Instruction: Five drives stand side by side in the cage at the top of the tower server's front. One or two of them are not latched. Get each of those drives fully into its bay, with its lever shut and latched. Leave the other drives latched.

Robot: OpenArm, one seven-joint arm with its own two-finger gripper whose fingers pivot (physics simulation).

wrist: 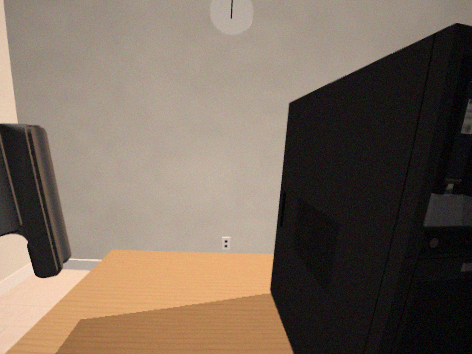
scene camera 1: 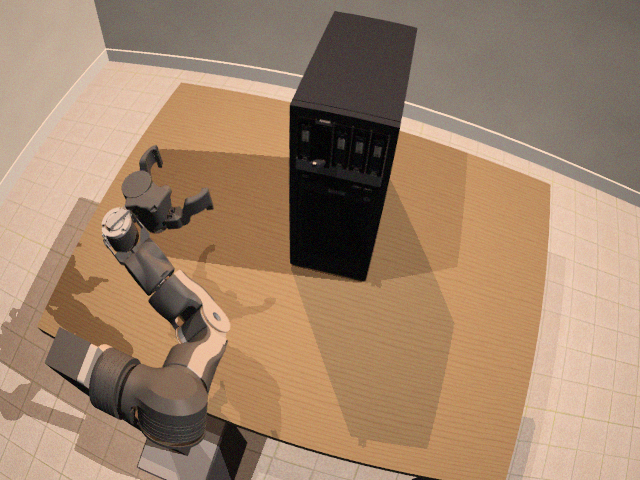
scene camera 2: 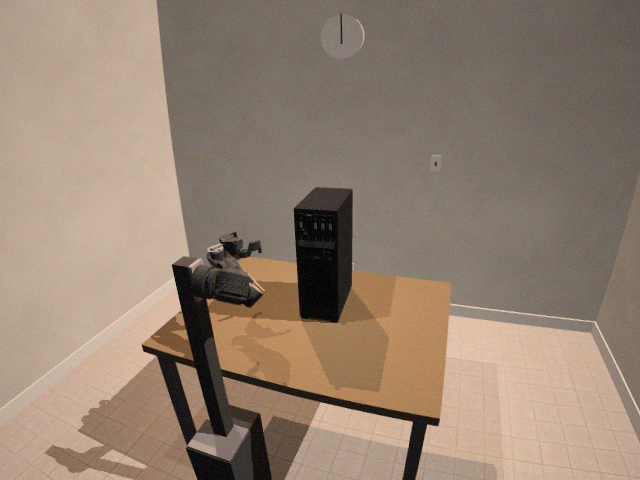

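Observation:
The black tower server [scene camera 1: 330, 222] [scene camera 2: 317, 284] [wrist: 350, 175] stands upright on the table, with the drive cage at the top of its front. In scene camera 1, the first drive from the left [scene camera 1: 305, 136] and the third [scene camera 1: 341, 143], fourth [scene camera 1: 358, 147] and fifth [scene camera 1: 377, 151] show upright pale labels and look shut. The second drive [scene camera 1: 321, 140] differs: a pale lever end shows high up and its label is hidden, so its lever looks tilted out. How deep it sits is unclear. My gripper [scene camera 1: 182, 177] [scene camera 2: 247, 241] is open and empty, left of the server and apart from it.
The wooden table [scene camera 1: 491, 310] [scene camera 2: 413, 330] [wrist: 165, 270] carries the server. In the wrist view one gripper finger [wrist: 47, 200] shows at the left, and the server's left side fills the right. A wall [scene camera 1: 516, 67] [scene camera 2: 248, 129] [wrist: 150, 125] stands behind the table.

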